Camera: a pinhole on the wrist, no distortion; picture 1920 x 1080 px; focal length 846.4 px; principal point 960.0 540.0 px. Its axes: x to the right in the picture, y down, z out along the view. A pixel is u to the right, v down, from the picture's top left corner.
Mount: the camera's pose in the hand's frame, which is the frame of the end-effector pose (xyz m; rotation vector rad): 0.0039 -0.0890 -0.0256 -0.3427 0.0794 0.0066
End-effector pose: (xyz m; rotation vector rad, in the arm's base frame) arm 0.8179 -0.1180 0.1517 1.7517 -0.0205 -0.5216
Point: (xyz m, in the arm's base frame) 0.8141 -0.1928 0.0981
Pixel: 1126 669
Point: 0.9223 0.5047 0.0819
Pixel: behind the camera
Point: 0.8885 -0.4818 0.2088
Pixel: 1207 803
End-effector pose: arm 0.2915 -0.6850 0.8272 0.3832 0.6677 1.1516
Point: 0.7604 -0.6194 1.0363
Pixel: 1101 49
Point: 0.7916 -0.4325 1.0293
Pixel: 1394 151
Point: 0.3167 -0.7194 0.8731
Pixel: 526 1040
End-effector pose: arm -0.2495 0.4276 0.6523 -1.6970 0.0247 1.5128
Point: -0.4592 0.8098 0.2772
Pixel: 1721 564
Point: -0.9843 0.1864 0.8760
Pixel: 184 988
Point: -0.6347 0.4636 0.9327
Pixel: 156 499
